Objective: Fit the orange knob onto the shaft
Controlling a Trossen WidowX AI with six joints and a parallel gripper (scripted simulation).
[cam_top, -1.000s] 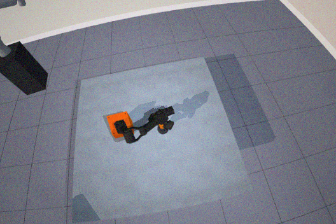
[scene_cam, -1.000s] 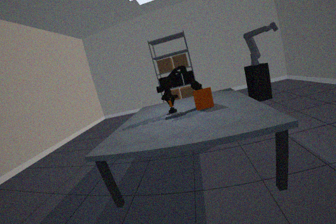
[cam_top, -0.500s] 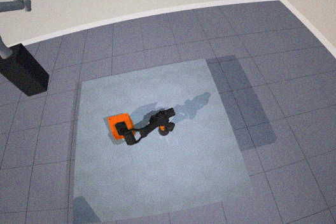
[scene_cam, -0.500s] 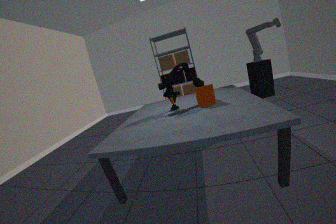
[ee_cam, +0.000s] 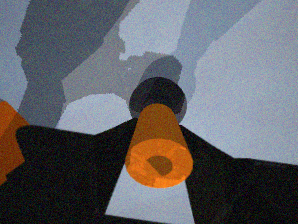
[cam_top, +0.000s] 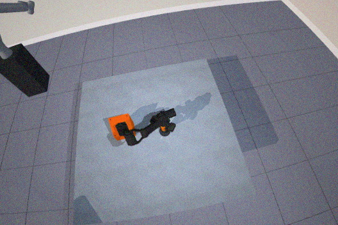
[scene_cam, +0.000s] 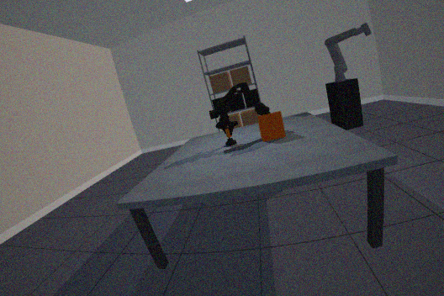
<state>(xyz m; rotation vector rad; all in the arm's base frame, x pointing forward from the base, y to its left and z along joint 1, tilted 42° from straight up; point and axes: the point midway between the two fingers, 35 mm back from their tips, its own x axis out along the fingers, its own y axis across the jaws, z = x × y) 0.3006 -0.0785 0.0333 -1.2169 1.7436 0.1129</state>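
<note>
My gripper tip is 20 mm below the orange knob. Round my gripper tip: dark round pedestal (40 mm below).
</note>
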